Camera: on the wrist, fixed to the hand. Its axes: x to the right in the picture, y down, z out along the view.
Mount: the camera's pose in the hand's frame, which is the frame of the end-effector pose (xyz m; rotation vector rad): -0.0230 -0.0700 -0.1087 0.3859 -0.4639 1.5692
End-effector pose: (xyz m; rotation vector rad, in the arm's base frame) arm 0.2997 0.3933 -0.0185 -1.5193 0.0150 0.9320
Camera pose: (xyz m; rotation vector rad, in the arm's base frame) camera 0.3784 0.3053 0.0389 -0.6710 1.1042 2.2953
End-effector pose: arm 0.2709 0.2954 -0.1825 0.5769 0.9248 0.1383
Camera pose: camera 0.1626 0.2730 -0.2532 1.5228 -0.1448 1.1880
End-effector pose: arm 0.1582 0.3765 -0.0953 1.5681 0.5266 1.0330
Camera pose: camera 0.0692 0.4372 -0.1705 2.4653 -1.1115 1.5931
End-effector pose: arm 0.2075 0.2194 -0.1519 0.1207 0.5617 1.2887
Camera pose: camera 0.2150 0.1535 -0.2652 1.3537 0.2265 2.5109
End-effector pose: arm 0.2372 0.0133 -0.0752 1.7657 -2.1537 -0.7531
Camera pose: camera 0.3555 0.0017 -0.0195 -0.4414 -3.0809 -0.2557
